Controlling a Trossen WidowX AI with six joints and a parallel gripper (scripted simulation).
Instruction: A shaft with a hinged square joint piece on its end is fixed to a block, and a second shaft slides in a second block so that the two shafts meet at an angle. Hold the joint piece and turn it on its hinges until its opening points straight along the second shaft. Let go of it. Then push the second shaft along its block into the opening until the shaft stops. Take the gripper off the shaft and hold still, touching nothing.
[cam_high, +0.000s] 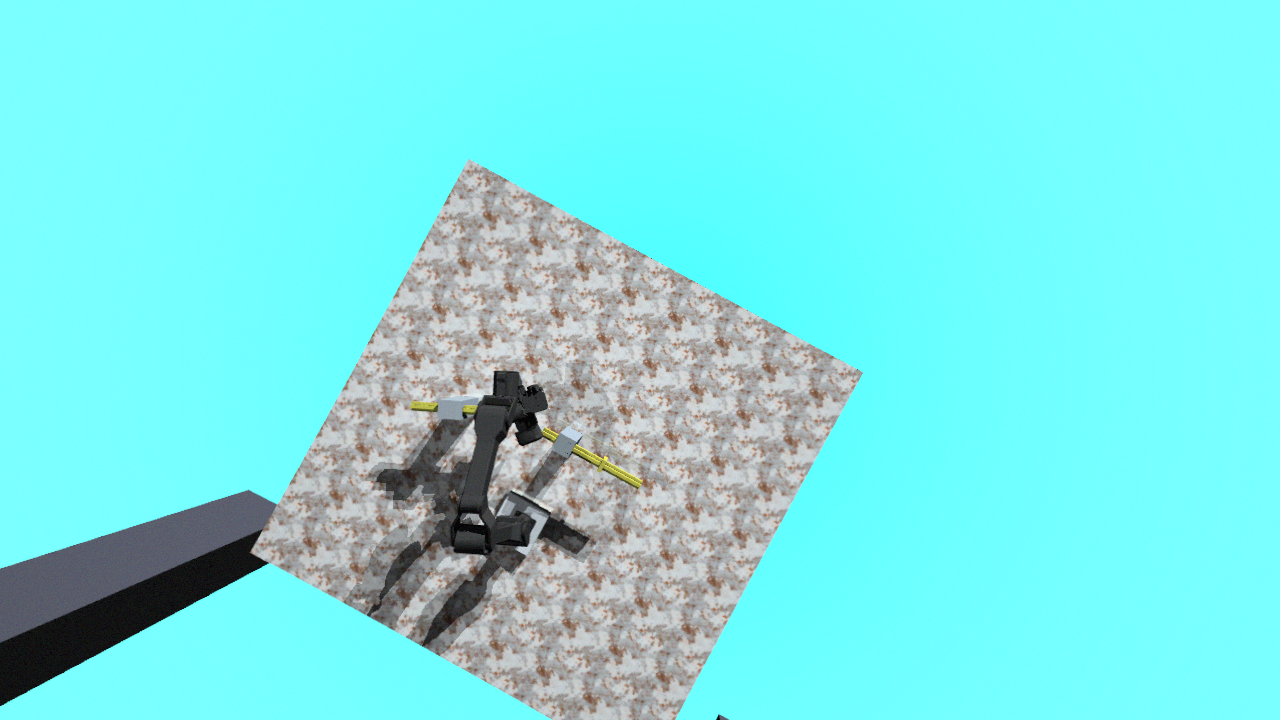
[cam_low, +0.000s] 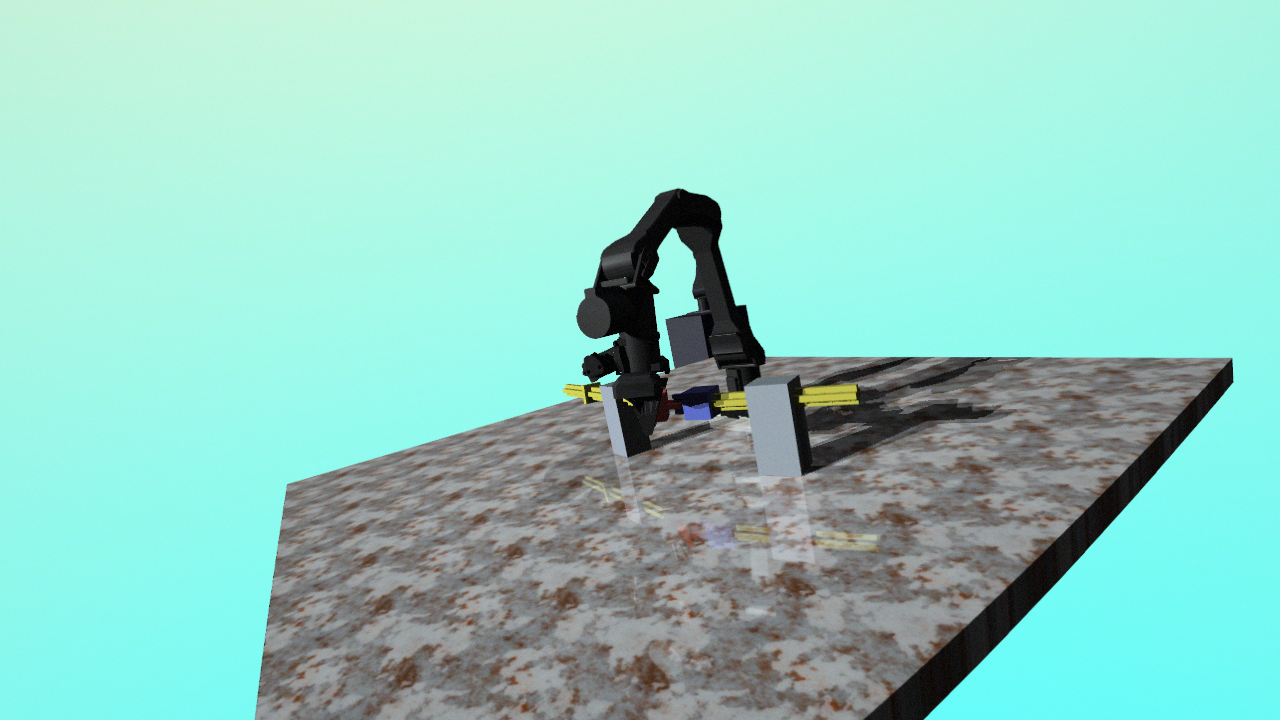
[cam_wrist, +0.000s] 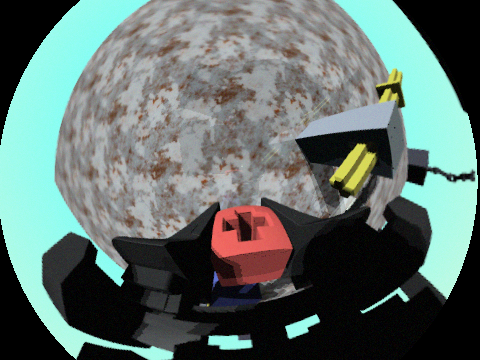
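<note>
My gripper tip is 4 cm below the red joint piece, 1 cm to the right of it and 1 cm past it.
</note>
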